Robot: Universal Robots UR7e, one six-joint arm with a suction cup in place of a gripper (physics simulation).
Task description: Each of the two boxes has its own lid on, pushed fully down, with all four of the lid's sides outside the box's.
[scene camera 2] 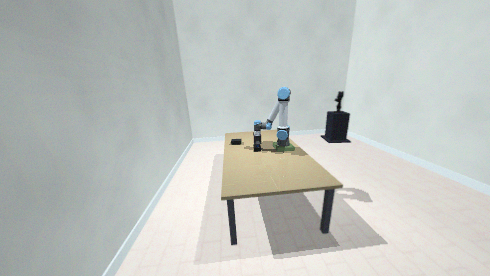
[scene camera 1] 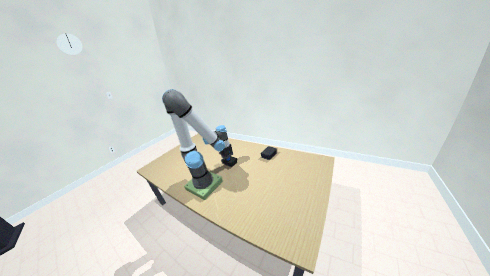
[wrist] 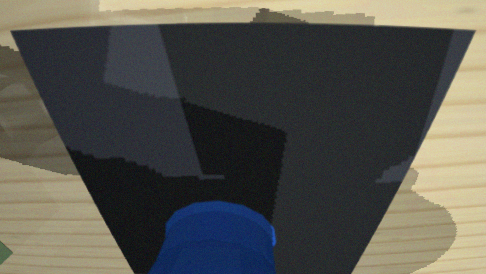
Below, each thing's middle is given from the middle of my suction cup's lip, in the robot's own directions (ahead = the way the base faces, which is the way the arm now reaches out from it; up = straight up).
Right now the smaller dark lid [wrist: 314, 126] is 1 cm ahead of my suction cup and 2 cm below it.
